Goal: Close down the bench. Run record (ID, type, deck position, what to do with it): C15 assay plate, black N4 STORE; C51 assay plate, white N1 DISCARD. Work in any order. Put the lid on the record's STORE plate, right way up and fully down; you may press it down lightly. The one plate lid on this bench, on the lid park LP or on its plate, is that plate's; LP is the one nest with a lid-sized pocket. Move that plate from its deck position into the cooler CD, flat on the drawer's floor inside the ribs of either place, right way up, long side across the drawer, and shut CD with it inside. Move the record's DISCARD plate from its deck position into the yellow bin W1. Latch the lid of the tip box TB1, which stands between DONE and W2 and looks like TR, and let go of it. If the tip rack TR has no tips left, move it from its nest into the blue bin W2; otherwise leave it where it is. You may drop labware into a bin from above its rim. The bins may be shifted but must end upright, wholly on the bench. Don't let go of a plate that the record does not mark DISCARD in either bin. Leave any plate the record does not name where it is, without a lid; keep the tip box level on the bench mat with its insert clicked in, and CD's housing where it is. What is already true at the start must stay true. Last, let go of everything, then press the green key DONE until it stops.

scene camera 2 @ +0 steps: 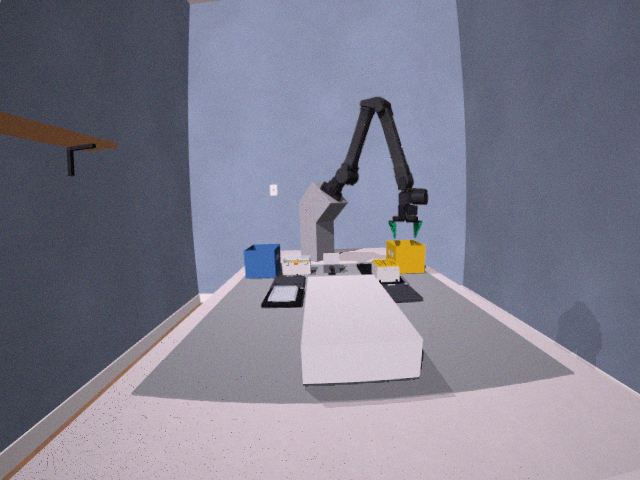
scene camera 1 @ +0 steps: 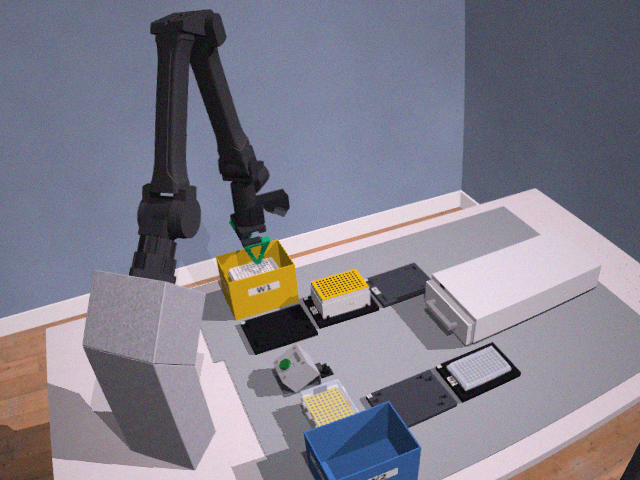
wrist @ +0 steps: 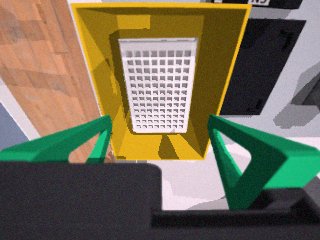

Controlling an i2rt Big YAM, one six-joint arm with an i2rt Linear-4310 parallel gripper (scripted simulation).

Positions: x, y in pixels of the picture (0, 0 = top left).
yellow bin W1: scene camera 2; scene camera 1 246, 297; wrist
white cooler CD: scene camera 2; scene camera 1; not seen in the wrist view (out of frame)
same spot on yellow bin W1: (wrist: 220, 36) = (scene camera 2: 394, 254)
same spot on white cooler CD: (scene camera 2: 353, 332) = (scene camera 1: 570, 252)
